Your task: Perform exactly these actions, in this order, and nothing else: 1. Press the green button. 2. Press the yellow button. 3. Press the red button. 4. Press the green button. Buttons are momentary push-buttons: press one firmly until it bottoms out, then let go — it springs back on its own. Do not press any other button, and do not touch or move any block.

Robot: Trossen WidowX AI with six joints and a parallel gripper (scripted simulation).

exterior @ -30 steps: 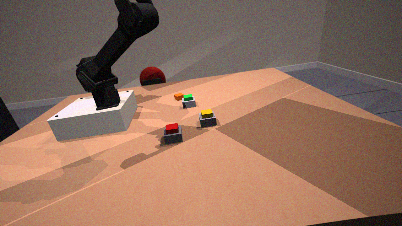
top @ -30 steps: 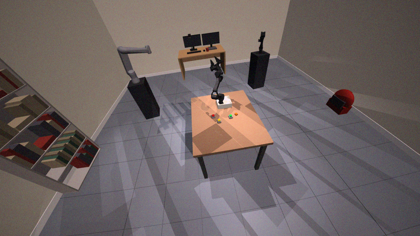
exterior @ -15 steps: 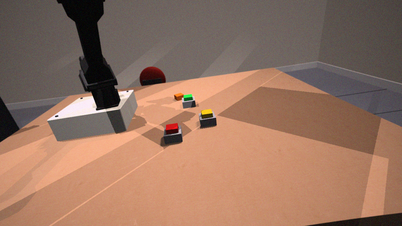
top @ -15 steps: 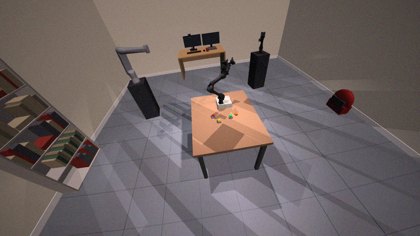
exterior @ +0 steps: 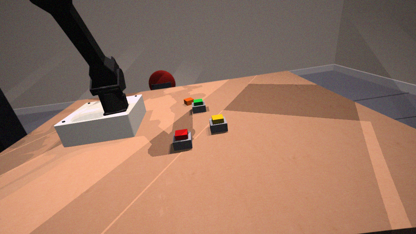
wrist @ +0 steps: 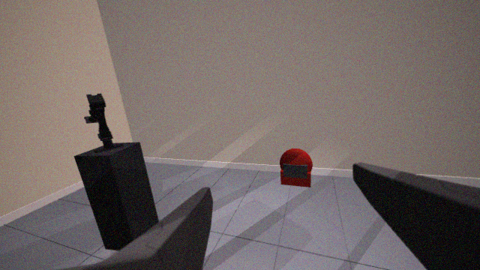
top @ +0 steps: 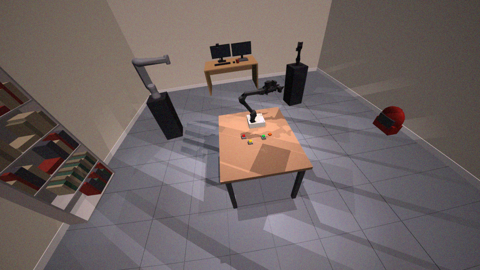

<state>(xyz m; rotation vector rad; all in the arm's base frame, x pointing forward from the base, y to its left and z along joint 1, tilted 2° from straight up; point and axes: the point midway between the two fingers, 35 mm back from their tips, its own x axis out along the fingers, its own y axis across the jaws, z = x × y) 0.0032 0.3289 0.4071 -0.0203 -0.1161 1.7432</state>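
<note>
The green button is 27 cm ahead of my gripper tip, 33 cm to the right of it and 44 cm below it. The rest, counted from my gripper tip: small orange block: 25 cm ahead, 24 cm to the right, 46 cm below; yellow button: 30 cm ahead, 50 cm to the right, 44 cm below; red button: 18 cm ahead, 55 cm to the right, 44 cm below.
</note>
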